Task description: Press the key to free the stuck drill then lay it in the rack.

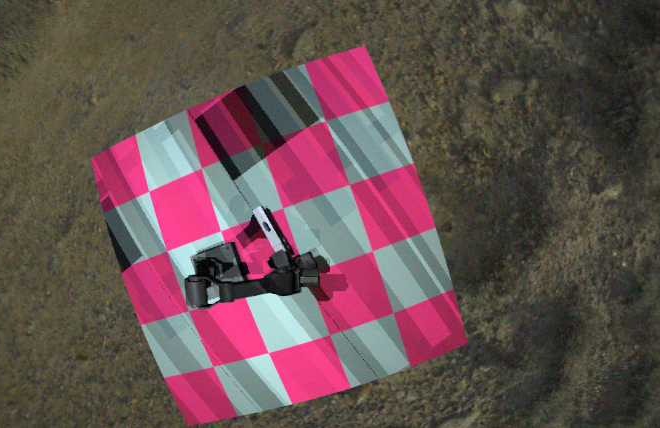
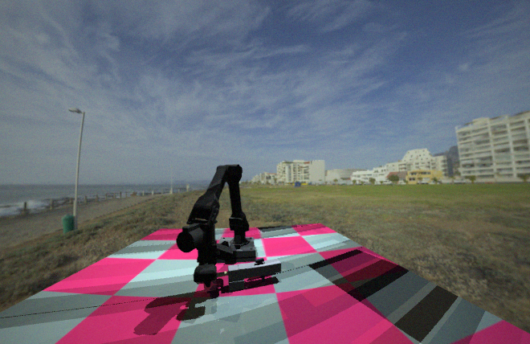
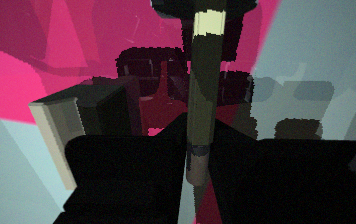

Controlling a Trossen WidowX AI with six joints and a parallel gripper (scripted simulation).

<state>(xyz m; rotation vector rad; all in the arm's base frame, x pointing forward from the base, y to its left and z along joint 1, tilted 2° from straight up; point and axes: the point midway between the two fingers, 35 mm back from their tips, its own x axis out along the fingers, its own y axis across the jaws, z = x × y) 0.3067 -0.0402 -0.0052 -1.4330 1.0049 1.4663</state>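
Now: gripper tip 4 cm to the right of the drill, 3 cm below it and 1 cm past it.
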